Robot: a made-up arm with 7 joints.
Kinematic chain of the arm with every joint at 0, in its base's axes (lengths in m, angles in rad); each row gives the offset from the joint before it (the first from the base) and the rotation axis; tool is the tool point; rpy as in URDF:
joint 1: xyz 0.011 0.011 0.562 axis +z
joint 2: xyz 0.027 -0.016 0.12 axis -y
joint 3: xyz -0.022 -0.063 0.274 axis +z
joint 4: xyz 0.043 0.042 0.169 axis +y
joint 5: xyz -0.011 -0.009 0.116 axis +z
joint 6: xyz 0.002 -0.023 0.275 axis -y
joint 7: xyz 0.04 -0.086 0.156 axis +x
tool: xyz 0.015 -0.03 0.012 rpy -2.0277 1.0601 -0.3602
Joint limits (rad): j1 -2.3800..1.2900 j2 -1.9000..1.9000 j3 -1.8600..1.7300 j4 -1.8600..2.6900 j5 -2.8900..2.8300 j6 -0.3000..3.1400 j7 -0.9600..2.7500
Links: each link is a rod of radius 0.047 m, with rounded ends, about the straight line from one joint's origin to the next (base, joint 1, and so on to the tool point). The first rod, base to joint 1, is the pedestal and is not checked.
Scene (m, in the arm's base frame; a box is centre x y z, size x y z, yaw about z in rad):
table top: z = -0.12
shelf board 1: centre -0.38 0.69 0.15 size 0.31 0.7 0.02 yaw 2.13
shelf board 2: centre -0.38 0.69 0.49 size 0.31 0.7 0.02 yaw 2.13
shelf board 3: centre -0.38 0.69 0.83 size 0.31 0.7 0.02 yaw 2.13
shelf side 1: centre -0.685 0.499 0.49 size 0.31 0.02 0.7 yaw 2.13
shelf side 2: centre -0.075 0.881 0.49 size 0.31 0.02 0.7 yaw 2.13
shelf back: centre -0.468 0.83 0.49 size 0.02 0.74 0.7 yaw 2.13
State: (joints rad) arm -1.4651 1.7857 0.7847 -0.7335 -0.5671 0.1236 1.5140
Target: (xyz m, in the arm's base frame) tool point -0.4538 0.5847 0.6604
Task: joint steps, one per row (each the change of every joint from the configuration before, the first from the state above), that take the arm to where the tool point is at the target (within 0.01 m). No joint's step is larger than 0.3 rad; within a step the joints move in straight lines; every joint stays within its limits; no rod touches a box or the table.
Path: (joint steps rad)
1: -0.0872 -0.0811 -0.0658 -0.2373 -0.0508 0.0444 0.0068
2: -0.0873 -0.0811 -0.0659 -0.2373 -0.0507 0.0444 0.0068
3: -0.0872 -0.0810 -0.0658 -0.2373 -0.0508 0.0444 0.0068
4: -0.0872 -0.0811 -0.0659 -0.2373 -0.0507 0.0444 0.0067
5: 0.1127 -0.2544 -0.0469 -0.0443 -0.2529 -0.1503 -0.0149
6: 0.1127 -0.2545 -0.0469 -0.0444 -0.2528 -0.1503 -0.0148
7: 0.1127 -0.2544 -0.0469 -0.0443 -0.2529 -0.1503 -0.0149
8: 0.1127 -0.2545 -0.0469 -0.0443 -0.2529 -0.1503 -0.0149
9: -0.0902 0.2190 0.1936 0.1236 0.2757 0.0890 0.0134
10: -0.0902 0.2189 0.1937 0.1236 0.2757 0.0889 0.0134
11: -0.0903 0.2189 0.1936 0.1236 0.2756 0.0890 0.0134
12: -0.0902 0.2189 0.1937 0.1236 0.2757 0.0889 0.0134

